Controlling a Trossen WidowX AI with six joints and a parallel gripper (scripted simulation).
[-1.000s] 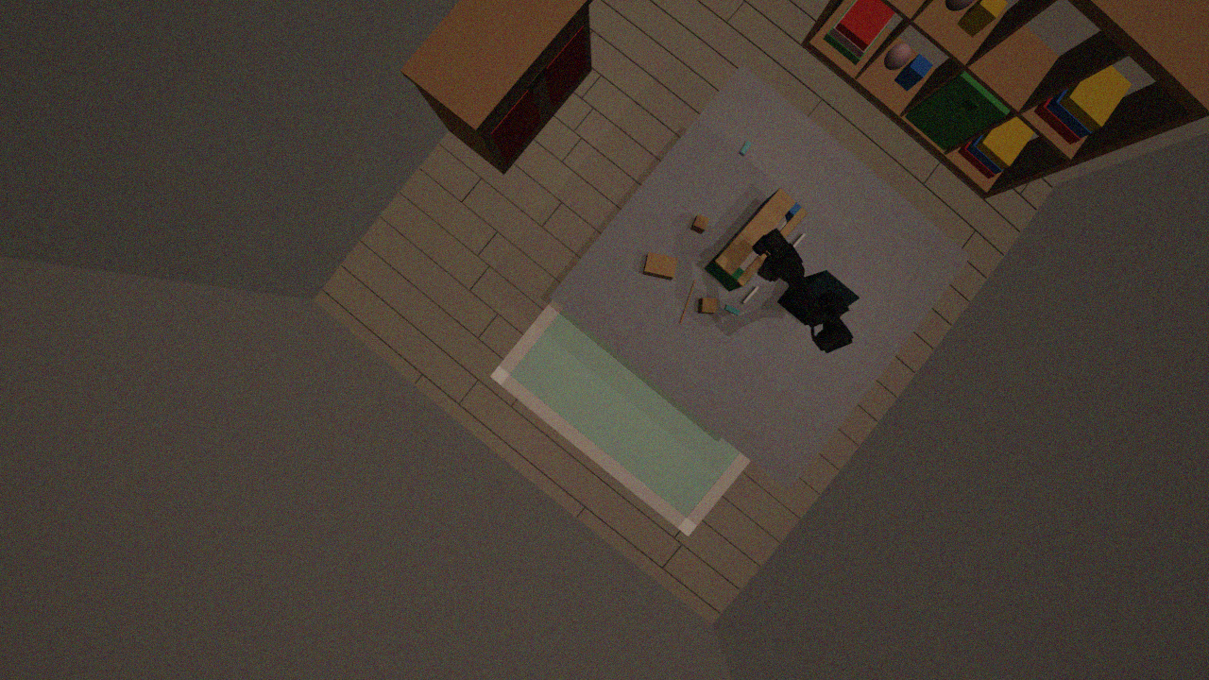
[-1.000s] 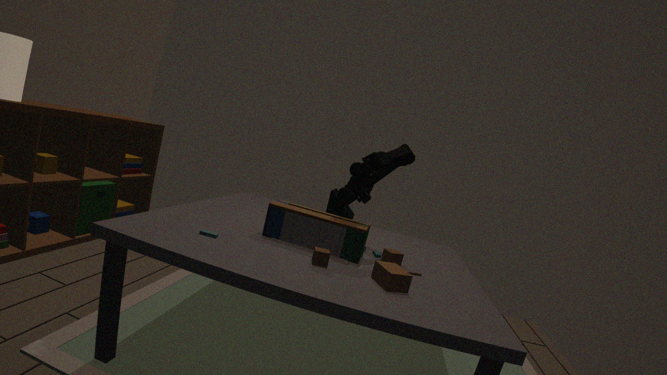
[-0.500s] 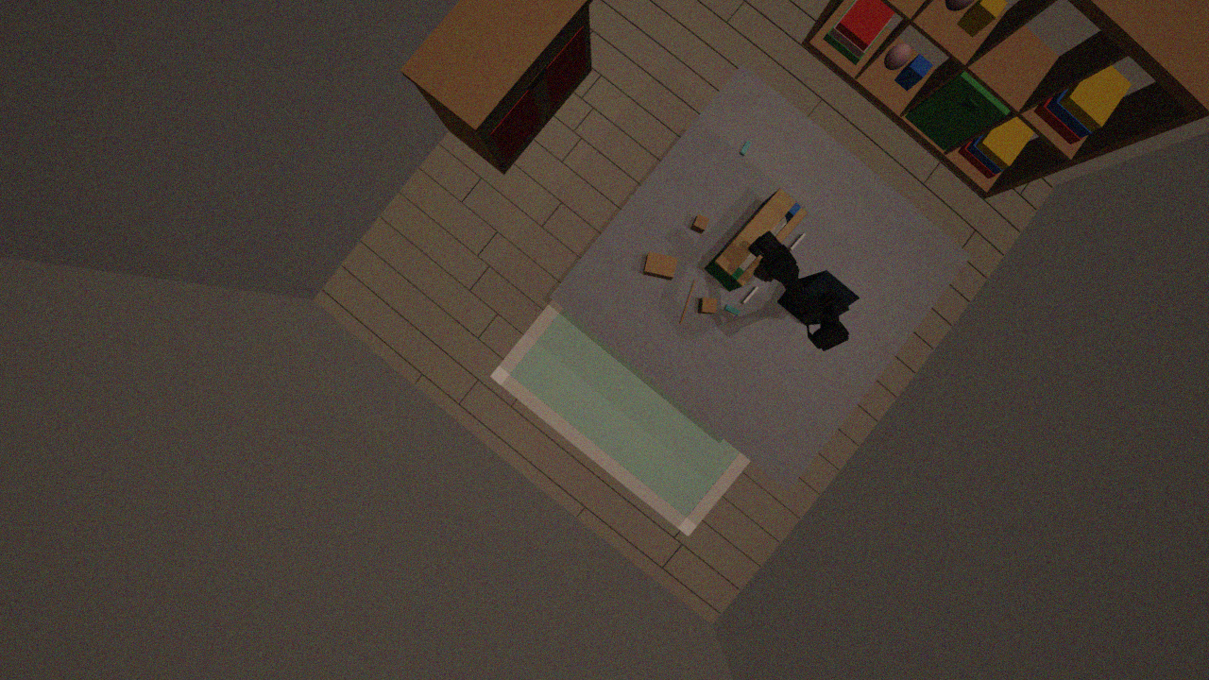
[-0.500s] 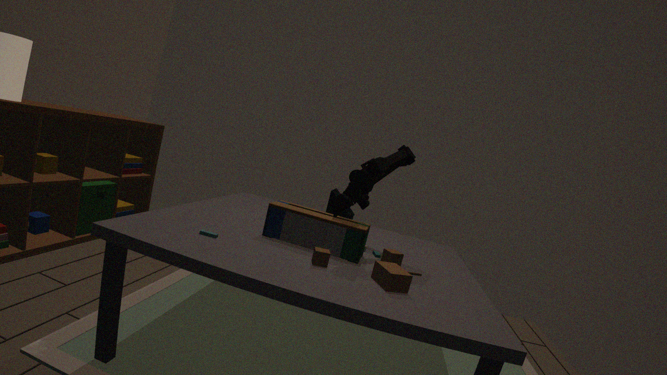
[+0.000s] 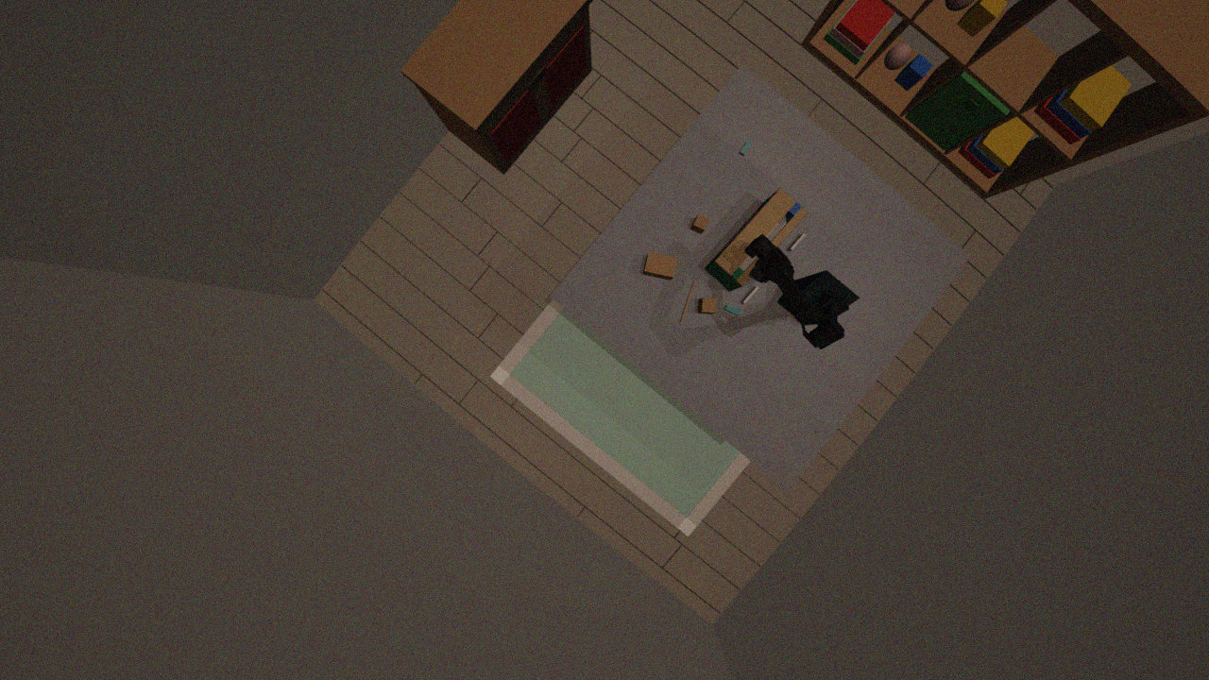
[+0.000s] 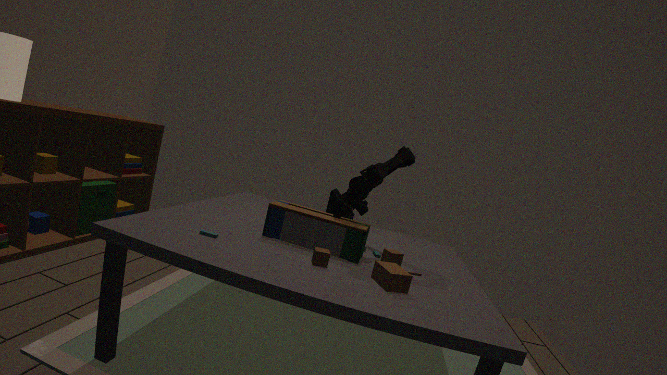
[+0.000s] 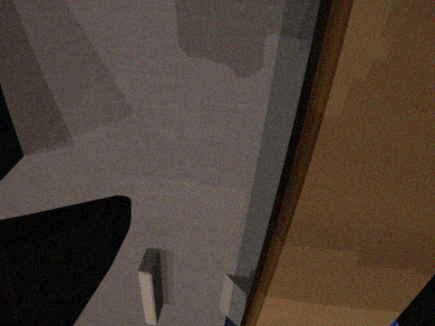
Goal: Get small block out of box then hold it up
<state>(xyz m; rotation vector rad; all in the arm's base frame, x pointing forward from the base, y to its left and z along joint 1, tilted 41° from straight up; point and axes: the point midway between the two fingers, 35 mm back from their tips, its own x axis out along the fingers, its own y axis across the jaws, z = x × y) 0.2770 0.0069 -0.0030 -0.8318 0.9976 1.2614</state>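
The blue block lies 40 mm to the right of my gripper tip, 40 mm ahead of it and 20 mm below it. Round my gripper tip: box: 60 mm to the right, 40 mm below, 30 mm ahead.
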